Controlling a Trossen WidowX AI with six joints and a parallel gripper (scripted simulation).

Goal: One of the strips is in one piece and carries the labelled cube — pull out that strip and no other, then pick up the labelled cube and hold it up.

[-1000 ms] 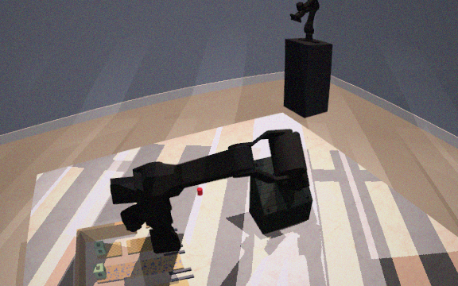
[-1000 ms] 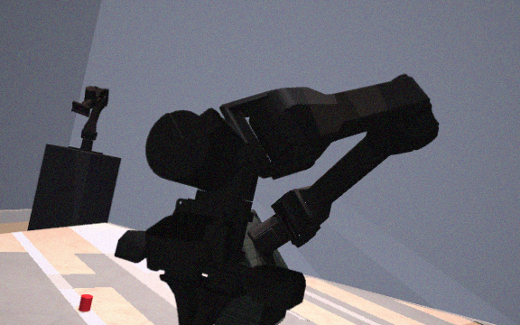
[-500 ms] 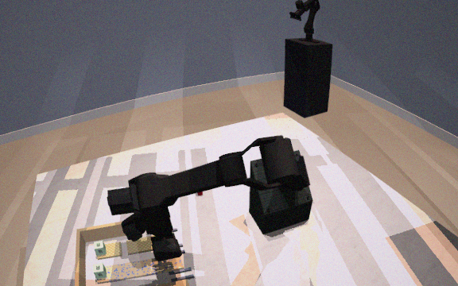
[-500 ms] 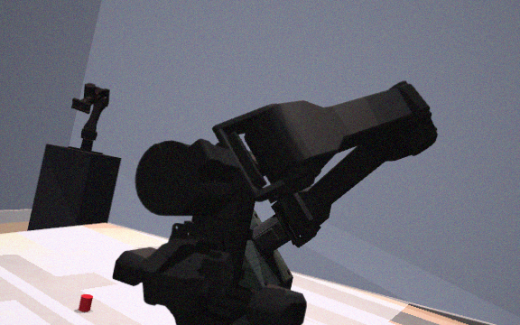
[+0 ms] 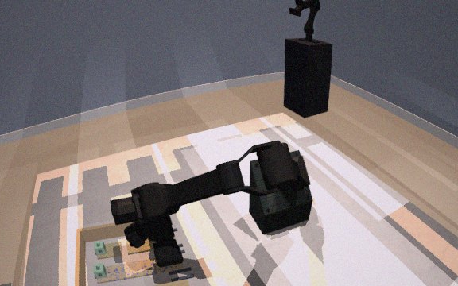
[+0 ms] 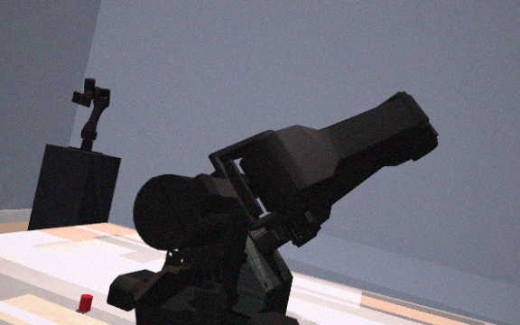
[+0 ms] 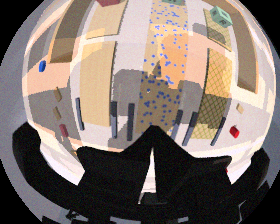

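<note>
The speckled strip is 90 mm ahead of my gripper tip, 20 mm to the right of it and 40 mm below it. From my gripper tip the other things lie so: small tan block (10 mm ahead, 190 mm to the right, 40 mm below).
</note>
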